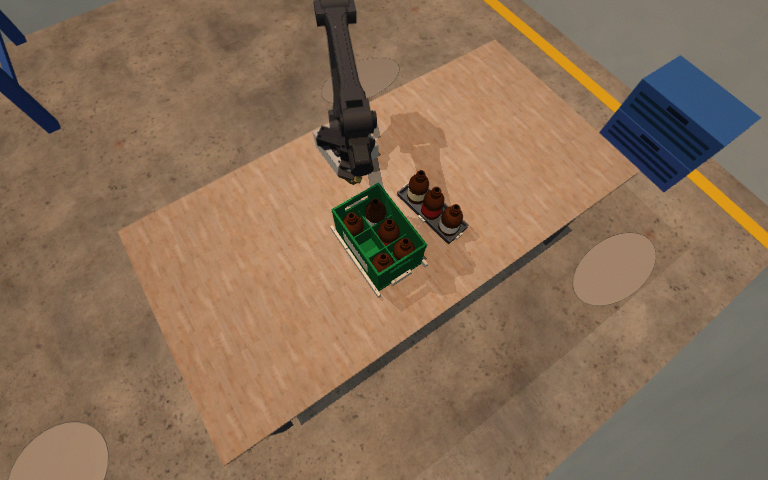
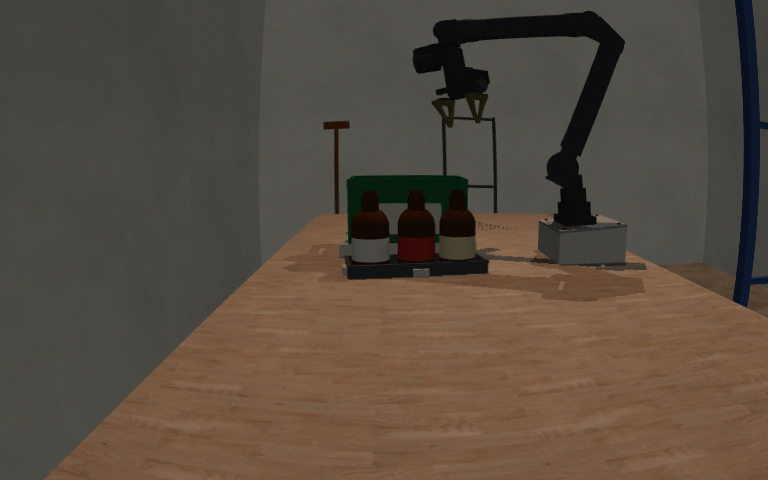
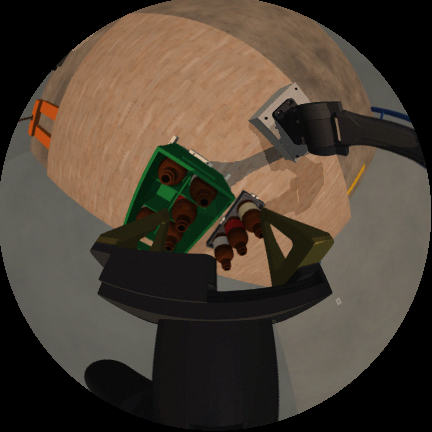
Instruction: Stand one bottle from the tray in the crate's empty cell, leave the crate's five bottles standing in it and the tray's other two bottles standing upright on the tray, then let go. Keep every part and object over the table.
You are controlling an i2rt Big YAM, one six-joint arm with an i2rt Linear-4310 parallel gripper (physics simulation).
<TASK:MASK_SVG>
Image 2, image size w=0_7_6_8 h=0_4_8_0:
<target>my gripper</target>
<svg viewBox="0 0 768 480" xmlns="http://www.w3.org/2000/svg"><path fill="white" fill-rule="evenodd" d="M464 65L450 66L449 70L448 68L443 68L446 88L437 89L436 95L447 93L449 98L439 98L431 101L448 127L453 127L455 100L466 98L475 123L480 123L488 99L488 94L476 91L481 90L480 85L466 84L463 70ZM442 106L448 107L449 120ZM474 100L480 101L478 116L476 113Z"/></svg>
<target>cream-label bottle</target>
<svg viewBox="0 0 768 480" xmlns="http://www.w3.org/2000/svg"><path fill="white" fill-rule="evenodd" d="M451 190L449 208L442 214L439 223L439 262L475 260L475 218L466 209L464 190Z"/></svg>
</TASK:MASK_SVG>
